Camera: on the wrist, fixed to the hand. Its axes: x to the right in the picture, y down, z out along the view.
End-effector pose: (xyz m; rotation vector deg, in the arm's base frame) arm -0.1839 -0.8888 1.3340 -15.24 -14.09 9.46
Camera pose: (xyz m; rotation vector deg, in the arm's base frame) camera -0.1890 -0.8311 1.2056 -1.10 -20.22 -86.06
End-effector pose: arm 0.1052 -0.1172 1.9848 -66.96 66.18 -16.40
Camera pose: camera -0.0236 -0.1223 1.9280 -109.26 -4.17 -88.24
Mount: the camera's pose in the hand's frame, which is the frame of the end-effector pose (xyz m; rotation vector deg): -0.0217 0.0914 -0.1050 -1.26 2.80 -96.18
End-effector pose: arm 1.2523 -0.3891 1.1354 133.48 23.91 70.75
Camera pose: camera 1.1571 -0.4491 1.2202 61.27 101.83 20.28
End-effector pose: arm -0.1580 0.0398 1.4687 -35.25 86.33 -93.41
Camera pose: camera -0.2088 0.1219 1.3661 94.44 -36.75 115.99
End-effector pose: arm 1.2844 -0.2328 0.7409 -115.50 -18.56 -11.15
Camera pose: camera 1.2926 -0.3686 0.7043 -71.24 -108.03 -70.59
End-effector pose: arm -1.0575 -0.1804 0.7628 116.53 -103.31 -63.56
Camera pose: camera -1.0592 -0.2150 0.8994 -148.35 -17.83 51.25
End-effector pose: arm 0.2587 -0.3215 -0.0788 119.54 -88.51 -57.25
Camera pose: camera 0.2685 -0.3450 0.0598 -151.16 -32.00 59.87
